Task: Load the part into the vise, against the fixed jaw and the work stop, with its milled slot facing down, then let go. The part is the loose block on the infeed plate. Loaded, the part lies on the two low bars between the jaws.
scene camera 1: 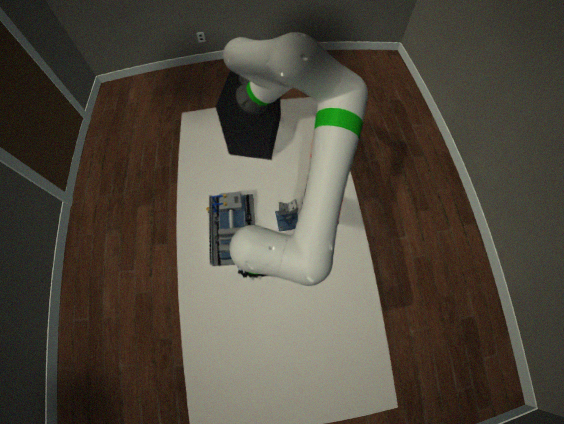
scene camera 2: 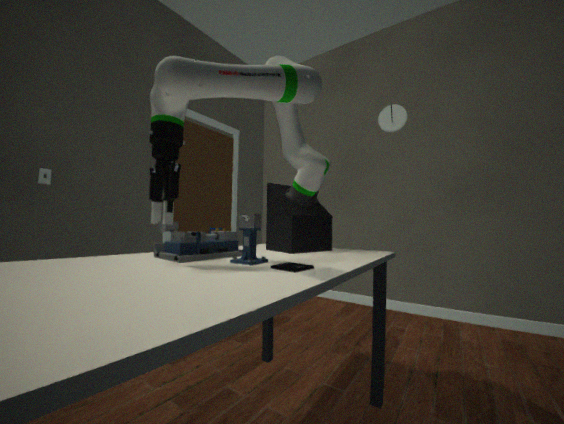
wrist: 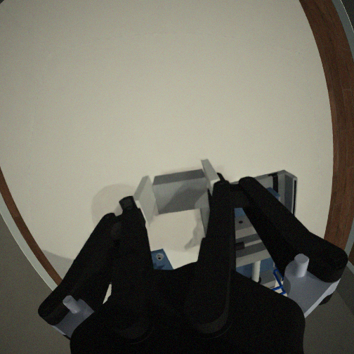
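Note:
The part is a grey block between the fingertips in the wrist view. My gripper points down and is shut on the part, with a light pad against each side. In scene camera 1 the arm hides the fingertips. The vise, blue and grey, lies beside the gripper, at the right in the wrist view and partly behind the right finger. The fingertips are above table height near its end. The milled slot, the low bars and the infeed plate cannot be made out.
A blue stand with a grey top stands beside the vise. A flat black plate lies on the white table. The arm's black pedestal is at the back.

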